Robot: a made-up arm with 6 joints.
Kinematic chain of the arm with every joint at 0, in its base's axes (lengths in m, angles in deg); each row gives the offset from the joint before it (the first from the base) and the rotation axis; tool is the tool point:
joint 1: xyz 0 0 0.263 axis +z
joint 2: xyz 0 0 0 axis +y
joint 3: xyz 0 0 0.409 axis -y
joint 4: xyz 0 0 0 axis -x
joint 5: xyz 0.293 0 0 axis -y
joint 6: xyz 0 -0.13 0 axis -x
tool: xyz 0 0 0
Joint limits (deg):
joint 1: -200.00..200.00
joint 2: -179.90..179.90
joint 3: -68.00..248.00
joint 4: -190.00..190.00
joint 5: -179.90..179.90
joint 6: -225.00..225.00
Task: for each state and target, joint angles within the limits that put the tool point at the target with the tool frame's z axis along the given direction. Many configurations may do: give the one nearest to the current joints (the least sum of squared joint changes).
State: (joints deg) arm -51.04 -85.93 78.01 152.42 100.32 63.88
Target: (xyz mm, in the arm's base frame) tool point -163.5 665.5 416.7 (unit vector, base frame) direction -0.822 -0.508 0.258
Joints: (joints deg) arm -65.70 -86.53 60.53 163.84 100.20 92.07
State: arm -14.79 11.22 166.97 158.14 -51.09 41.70
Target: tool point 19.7 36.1 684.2 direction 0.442 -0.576 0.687
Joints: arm -29.96 44.87 177.64 108.44 -51.32 86.41
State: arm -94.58 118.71 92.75 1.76 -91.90 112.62
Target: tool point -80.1 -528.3 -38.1 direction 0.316 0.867 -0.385
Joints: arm -86.70 146.69 141.26 31.91 -76.06 146.28
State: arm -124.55 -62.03 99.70 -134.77 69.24 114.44
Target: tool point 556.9 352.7 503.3 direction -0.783 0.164 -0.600
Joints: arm -140.76 -57.37 138.38 -127.51 79.59 70.95
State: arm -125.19 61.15 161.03 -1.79 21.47 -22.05
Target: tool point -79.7 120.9 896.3 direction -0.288 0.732 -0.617
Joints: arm -119.39 14.94 144.20 -7.86 10.88 -29.91
